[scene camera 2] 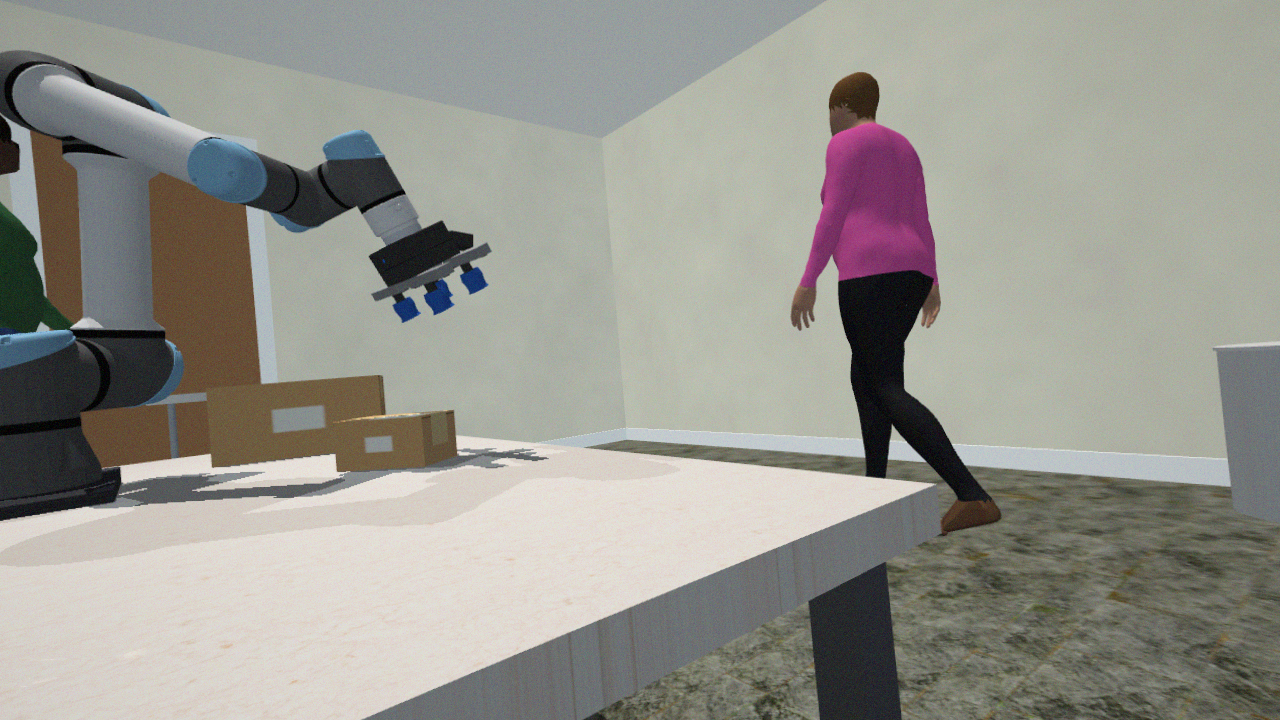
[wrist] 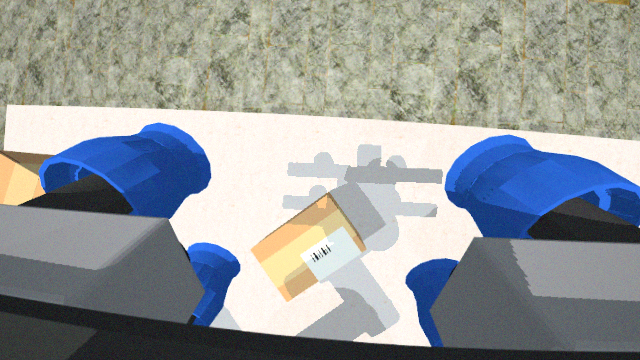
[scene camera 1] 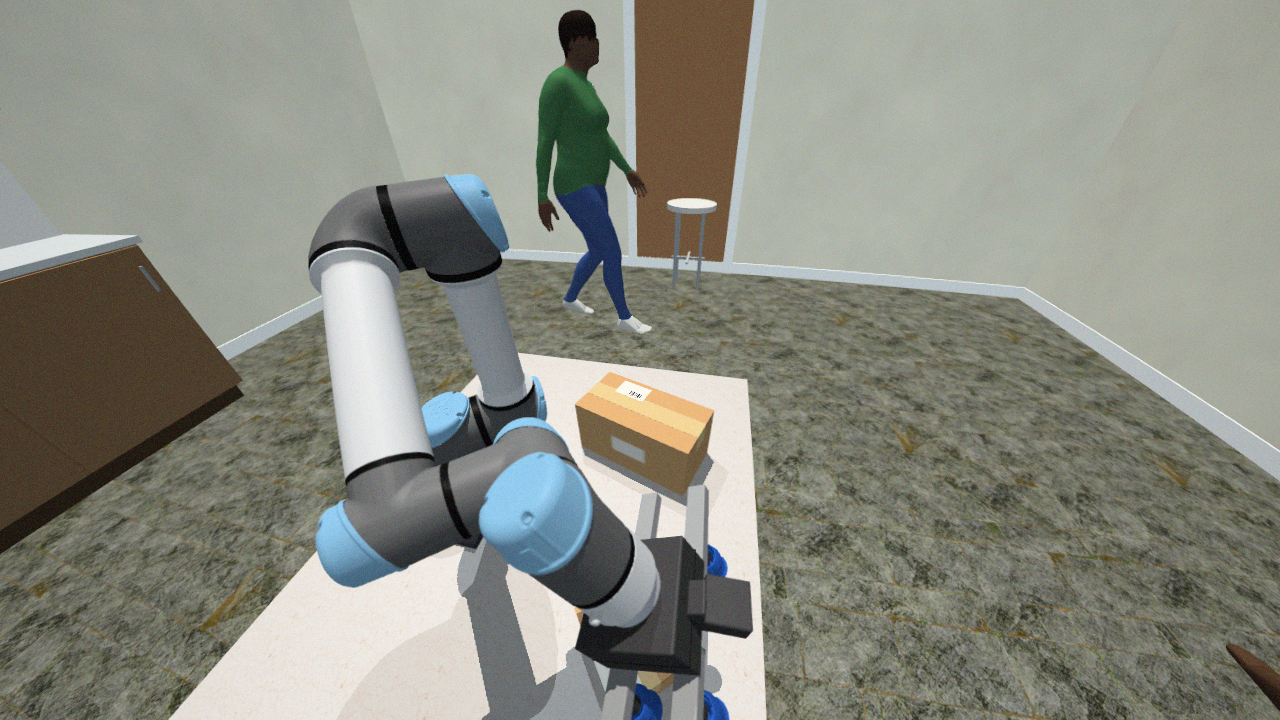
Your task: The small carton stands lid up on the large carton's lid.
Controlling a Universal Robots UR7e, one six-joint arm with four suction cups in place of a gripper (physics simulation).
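Where they show: hand, tool point: (scene camera 2: 444, 303) (wrist: 322, 229); arm's base, link origin: (scene camera 2: 29, 488).
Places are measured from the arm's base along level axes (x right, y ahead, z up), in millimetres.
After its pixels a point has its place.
The large brown carton (scene camera 1: 644, 410) @(z 132, x -159, y 396 mm) (scene camera 2: 234, 426) @(z 53, x -140, y 263 mm) (wrist: 15, 182) @(z 132, x -137, y 514 mm) stands on the table with its taped, labelled lid up; the wrist view shows part of it at the left edge. The small carton (scene camera 2: 386, 447) @(z 11, x 314, y 396 mm) (wrist: 295, 250) @(z 56, x 254, y 426 mm) stands apart from it on the table, its lid with tape and barcode label up. In scene camera 1 the gripper hides most of the small carton. My gripper (scene camera 1: 680, 626) @(z 238, x 303, y 512 mm) (scene camera 2: 438, 295) has four blue suction cups, with nothing on them. It hangs tilted, well above the small carton. Its suction is off, so it is open.
The arm's base stands on the table (scene camera 1: 268, 667) @(z -22, x 417, y -164 mm) (scene camera 2: 626, 555) @(z -22, x 966, y 339 mm) (wrist: 240, 145) @(z -22, x 117, y 599 mm) beside the large carton. A person in green (scene camera 1: 577, 134) (scene camera 2: 16, 268) and one in pink (scene camera 2: 881, 205) are beyond the table. A stool (scene camera 1: 691, 205) and a brown cabinet (scene camera 1: 98, 385) stand farther off.
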